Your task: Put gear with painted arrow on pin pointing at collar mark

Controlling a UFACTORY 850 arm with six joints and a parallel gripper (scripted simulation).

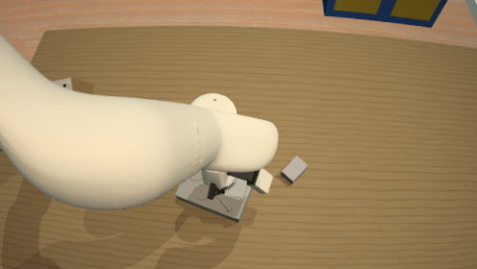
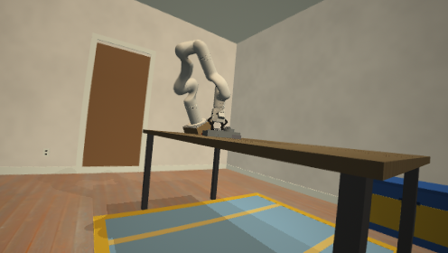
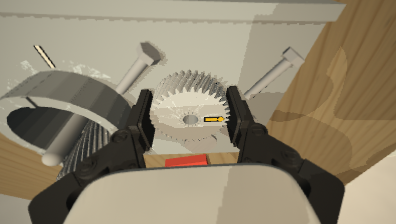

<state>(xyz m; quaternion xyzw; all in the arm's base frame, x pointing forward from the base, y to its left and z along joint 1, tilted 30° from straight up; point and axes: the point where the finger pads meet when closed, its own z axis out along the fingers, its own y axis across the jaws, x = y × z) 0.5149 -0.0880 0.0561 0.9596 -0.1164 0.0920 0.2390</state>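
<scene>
Now: hand right at the pale toothed gear. Round my hand: flat red block: 230 mm behind, 70 mm to the left, 50 mm below.
</scene>
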